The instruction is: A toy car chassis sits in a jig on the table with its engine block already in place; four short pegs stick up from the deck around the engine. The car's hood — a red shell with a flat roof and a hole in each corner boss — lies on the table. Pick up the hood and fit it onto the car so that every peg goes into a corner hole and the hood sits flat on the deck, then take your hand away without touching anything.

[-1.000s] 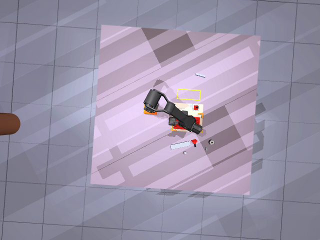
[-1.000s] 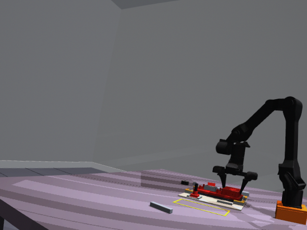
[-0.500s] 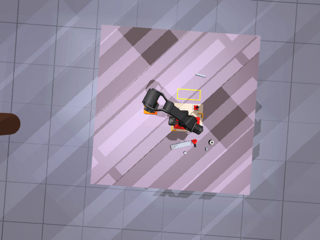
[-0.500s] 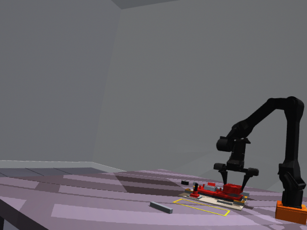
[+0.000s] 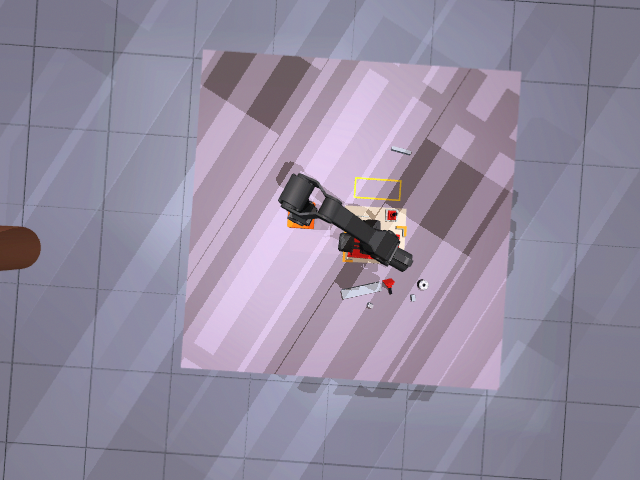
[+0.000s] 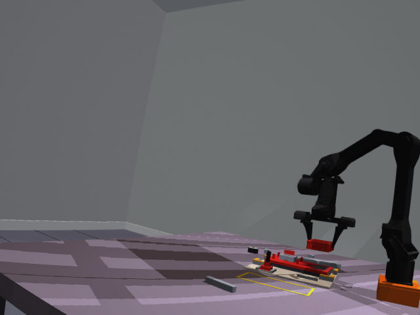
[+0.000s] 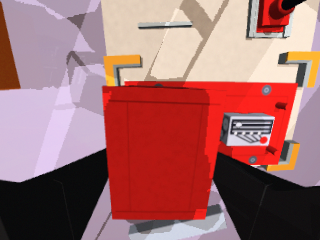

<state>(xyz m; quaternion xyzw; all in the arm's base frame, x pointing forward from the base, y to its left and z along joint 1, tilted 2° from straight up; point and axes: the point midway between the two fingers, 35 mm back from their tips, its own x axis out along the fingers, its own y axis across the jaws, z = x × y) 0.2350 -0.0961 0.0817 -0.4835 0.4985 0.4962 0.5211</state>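
Now: gripper tip 10 cm short of the grey engine block and 7 cm above it. Also, from my gripper tip: wheel (27 cm ahead, 14 cm to the right, 8 cm below); car hood (1 cm above); jig (7 cm ahead, 3 cm to the left, 8 cm below).
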